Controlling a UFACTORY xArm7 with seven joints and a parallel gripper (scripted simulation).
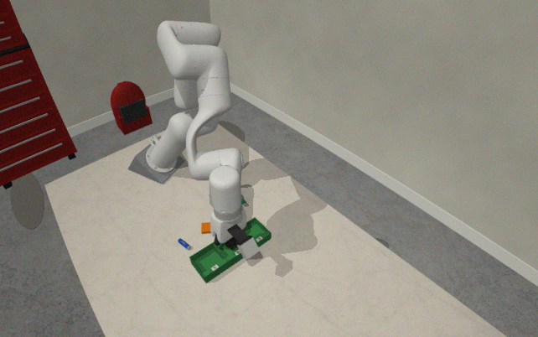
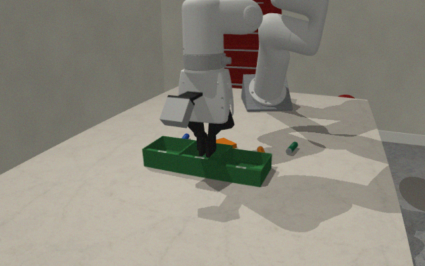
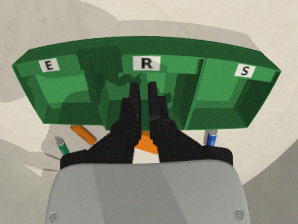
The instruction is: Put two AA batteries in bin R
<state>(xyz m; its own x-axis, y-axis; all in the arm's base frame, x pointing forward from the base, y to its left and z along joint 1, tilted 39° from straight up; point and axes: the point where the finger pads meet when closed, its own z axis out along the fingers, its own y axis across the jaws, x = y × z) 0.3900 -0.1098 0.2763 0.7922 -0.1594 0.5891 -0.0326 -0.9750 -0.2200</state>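
Now: the green three-part bin tray 3 cm below my hand. Round my hand: red battery 7 cm behind, 5 cm to the left, 4 cm below; then orange block 12 cm behind, 4 cm below; then orange battery 10 cm to the left, 8 cm behind, 4 cm below.
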